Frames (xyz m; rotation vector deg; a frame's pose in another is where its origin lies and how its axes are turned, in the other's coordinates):
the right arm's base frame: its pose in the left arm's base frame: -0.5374 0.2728 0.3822 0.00 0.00 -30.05
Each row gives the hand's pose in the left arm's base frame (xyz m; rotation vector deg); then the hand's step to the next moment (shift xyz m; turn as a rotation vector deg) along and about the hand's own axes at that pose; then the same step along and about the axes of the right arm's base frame.
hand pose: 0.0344 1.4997 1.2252 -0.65 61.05 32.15
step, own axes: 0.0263 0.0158 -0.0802 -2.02 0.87 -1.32
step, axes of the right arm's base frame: -0.0565 -0.0292 -0.0577 -1.66 -1.51 1.24
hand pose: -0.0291 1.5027 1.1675 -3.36 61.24 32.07
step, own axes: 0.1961 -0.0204 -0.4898 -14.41 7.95 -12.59
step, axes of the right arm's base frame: -0.2310 -0.2374 -0.4112 -15.02 -12.05 7.66
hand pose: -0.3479 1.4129 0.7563 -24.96 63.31 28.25
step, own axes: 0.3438 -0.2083 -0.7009 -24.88 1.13 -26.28
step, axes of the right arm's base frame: 0.0232 -0.5740 -0.5682 -16.11 -29.88 12.58
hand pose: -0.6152 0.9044 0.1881 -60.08 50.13 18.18
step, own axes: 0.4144 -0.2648 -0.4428 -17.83 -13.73 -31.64
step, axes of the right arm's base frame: 0.4746 -0.3923 -0.2424 -0.05 -35.67 15.33
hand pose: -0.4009 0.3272 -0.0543 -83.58 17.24 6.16
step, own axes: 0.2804 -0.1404 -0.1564 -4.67 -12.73 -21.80
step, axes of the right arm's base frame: 0.3457 -0.0326 0.0475 7.61 -21.56 11.68
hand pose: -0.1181 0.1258 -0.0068 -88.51 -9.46 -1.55
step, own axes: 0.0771 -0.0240 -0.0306 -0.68 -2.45 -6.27
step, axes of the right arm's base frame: 0.0781 0.0169 0.0328 2.84 -5.72 2.24
